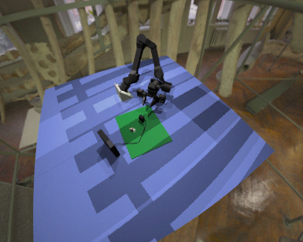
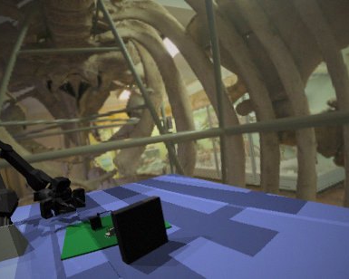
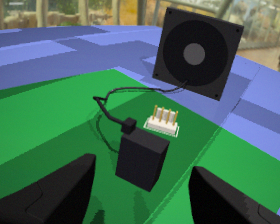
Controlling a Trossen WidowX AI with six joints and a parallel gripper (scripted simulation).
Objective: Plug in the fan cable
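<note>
My gripper tip is now 4 cm short of the fan plug, 5 cm to the left of it and 5 cm above it. From my gripper tip the other things lie so: green board (8 cm ahead, 8 cm to the right, 8 cm below); white four-pin header (7 cm ahead, 13 cm to the right, 7 cm below); black cable (6 cm ahead, 5 cm to the right, 4 cm below).
</note>
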